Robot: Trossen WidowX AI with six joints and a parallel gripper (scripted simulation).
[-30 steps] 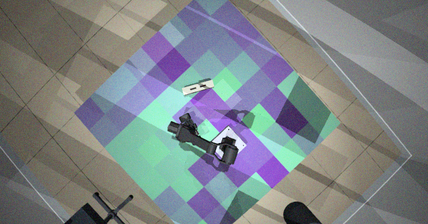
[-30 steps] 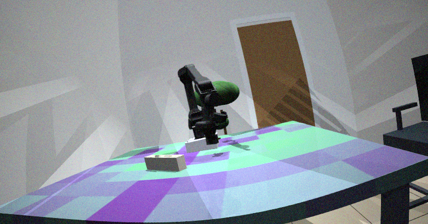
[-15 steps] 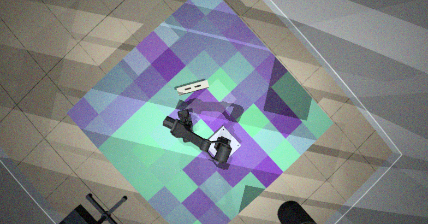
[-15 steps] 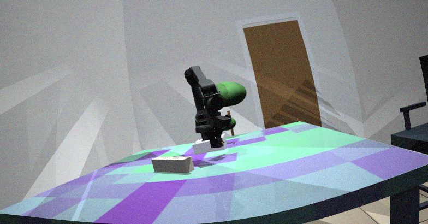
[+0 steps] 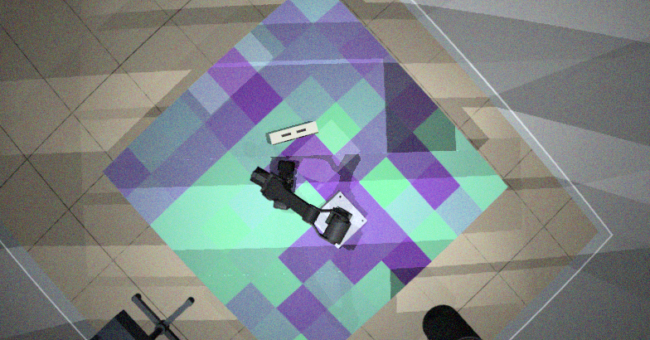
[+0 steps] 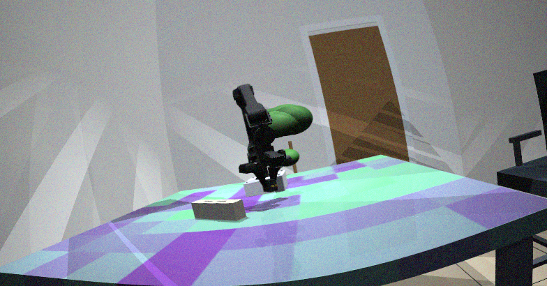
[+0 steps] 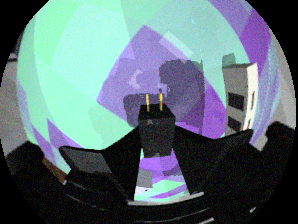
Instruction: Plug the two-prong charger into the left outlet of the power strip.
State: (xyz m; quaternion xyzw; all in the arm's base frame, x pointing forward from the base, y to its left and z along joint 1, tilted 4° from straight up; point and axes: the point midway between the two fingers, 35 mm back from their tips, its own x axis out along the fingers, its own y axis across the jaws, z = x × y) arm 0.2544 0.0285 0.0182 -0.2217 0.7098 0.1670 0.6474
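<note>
My gripper tip is now 2 cm short of the charger, 1 cm to the right of it and 1 cm below it.
</note>
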